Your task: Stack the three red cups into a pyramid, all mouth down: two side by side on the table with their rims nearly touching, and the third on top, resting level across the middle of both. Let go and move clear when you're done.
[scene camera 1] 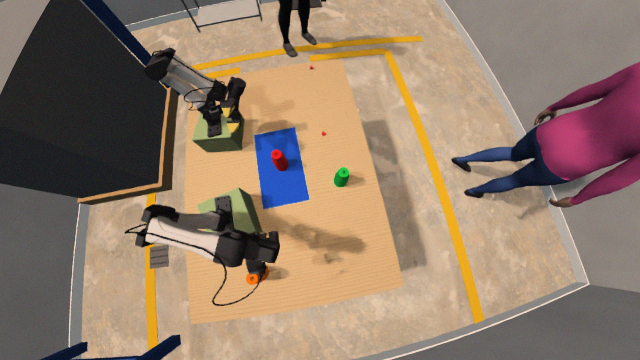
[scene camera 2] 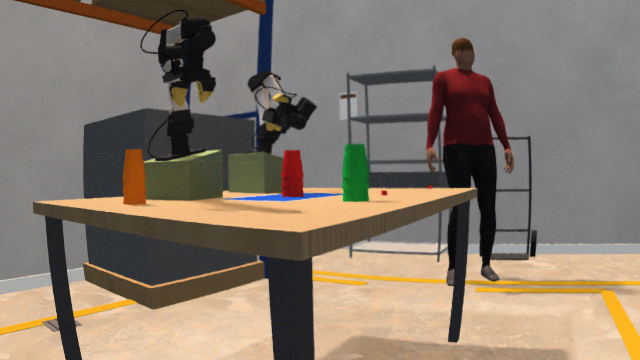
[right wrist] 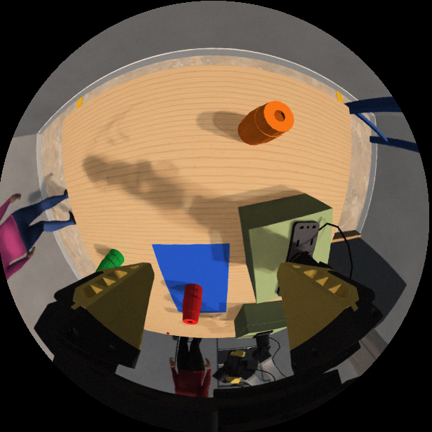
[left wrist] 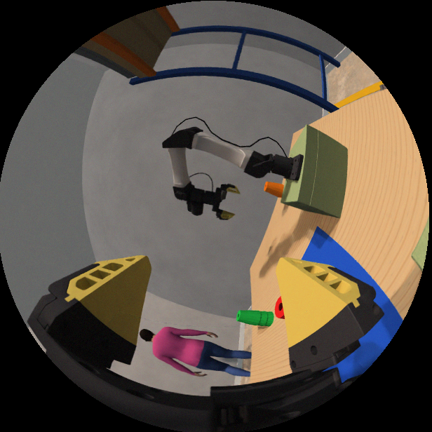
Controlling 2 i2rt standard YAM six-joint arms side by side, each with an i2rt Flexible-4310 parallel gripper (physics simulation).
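Seen in the pictures: left gripper, fingertip midpoint: (scene camera 1: 229, 125) (scene camera 2: 270, 110); right gripper, fingertip midpoint: (scene camera 2: 190, 104); left arm's base, link origin: (scene camera 1: 214, 122); right arm's base, link origin: (scene camera 1: 225, 217) (scene camera 2: 181, 156).
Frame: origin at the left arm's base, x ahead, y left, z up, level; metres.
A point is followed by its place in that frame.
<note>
A red cup stack (scene camera 1: 280, 162) @(x 0.302, y -0.318, z -0.034 m) (scene camera 2: 292, 172) @(x 0.313, y -0.318, z -0.063 m) (left wrist: 278, 301) (right wrist: 192, 301) stands mouth down on the blue mat (scene camera 1: 285, 192) @(x 0.280, y -0.449, z -0.144 m) (scene camera 2: 320, 195) @(x 0.360, y -0.205, z -0.143 m) (left wrist: 318, 245) (right wrist: 210, 260). Its ridges suggest nested cups, but I cannot tell how many; no separate red cups show. My left gripper (scene camera 1: 230, 120) @(x 0.141, y -0.174, z 0.175 m) (scene camera 2: 278, 113) @(x 0.141, y -0.174, z 0.175 m) (left wrist: 213, 265) is open and empty, raised near its base, away from the red stack. My right gripper (scene camera 2: 191, 101) @(x 0.175, y -0.685, z 0.139 m) (right wrist: 215, 271) is open and empty, high above the table on the orange stack's side; its fingertips are hidden in scene camera 1.
A green cup stack (scene camera 1: 341, 178) @(x 0.571, y -0.491, z -0.005 m) (scene camera 2: 355, 172) @(x 0.600, y -0.501, z -0.066 m) (left wrist: 255, 317) (right wrist: 111, 260) and an orange one (scene camera 1: 248, 281) @(x 0.048, y -0.828, z 0.010 m) (scene camera 2: 134, 176) @(x 0.092, y -0.841, z -0.066 m) (left wrist: 274, 189) (right wrist: 254, 129) stand mouth down off the mat. Green base blocks (scene camera 1: 220, 143) (scene camera 2: 205, 177) carry the arms. Small red cubes (scene camera 1: 323, 133) @(x 0.578, y -0.165, z -0.130 m) (scene camera 2: 384, 192) @(x 0.582, y -0.173, z -0.134 m) lie on the table.
</note>
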